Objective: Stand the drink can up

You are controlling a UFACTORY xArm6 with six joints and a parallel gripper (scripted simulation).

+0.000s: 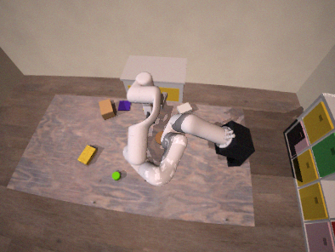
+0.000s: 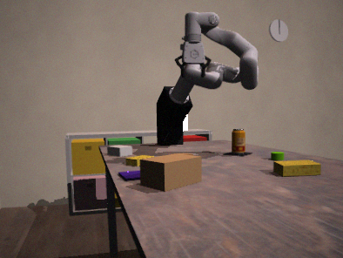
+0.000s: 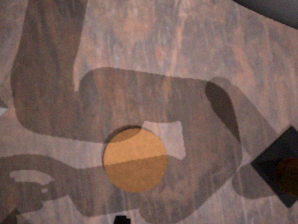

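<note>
The drink can lies 20 mm behind my hand, 210 mm to the left of it and 310 mm below it. From my hand the other things lie so: black coaster 40 mm behind, 210 mm to the left, 370 mm below; then round cork coaster 60 mm to the right, 370 mm below; then white block 50 mm behind, 360 mm to the right, 350 mm below.
</note>
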